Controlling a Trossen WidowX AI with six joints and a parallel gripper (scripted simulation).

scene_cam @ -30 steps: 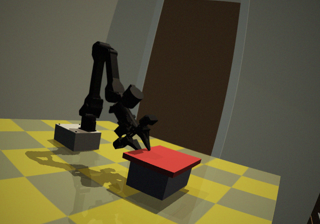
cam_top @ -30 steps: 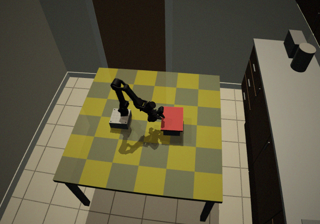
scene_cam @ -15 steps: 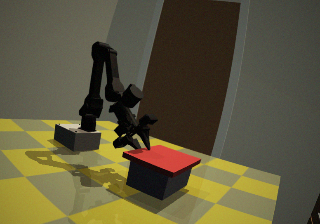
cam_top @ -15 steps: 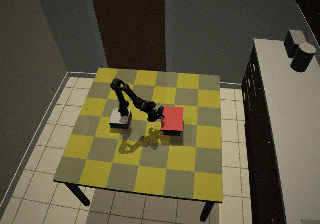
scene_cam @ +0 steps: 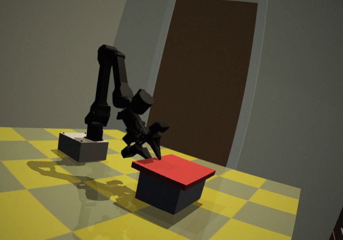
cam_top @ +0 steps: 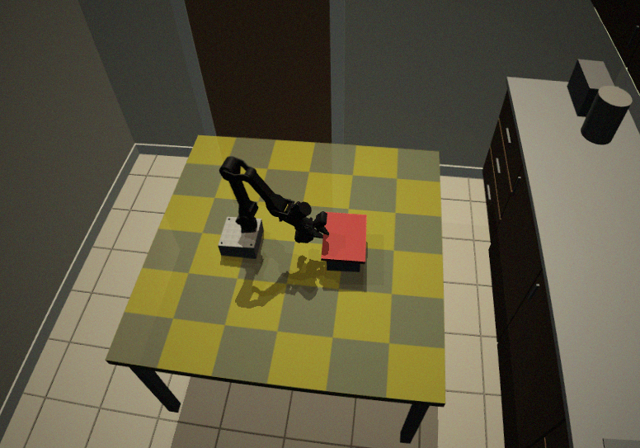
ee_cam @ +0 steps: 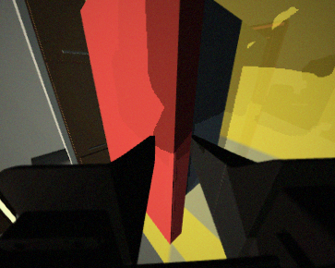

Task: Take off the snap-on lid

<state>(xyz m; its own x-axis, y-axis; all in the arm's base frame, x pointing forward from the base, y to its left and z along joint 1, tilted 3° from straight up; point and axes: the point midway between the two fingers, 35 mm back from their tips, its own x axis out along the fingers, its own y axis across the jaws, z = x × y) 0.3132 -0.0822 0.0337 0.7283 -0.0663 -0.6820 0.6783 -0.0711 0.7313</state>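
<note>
Right now the red lid is 80 mm ahead of my gripper tip and 10 mm to the right of it. The rest, counted from my gripper tip: storage box: 80 mm ahead, 10 mm to the right, 50 mm below.
</note>
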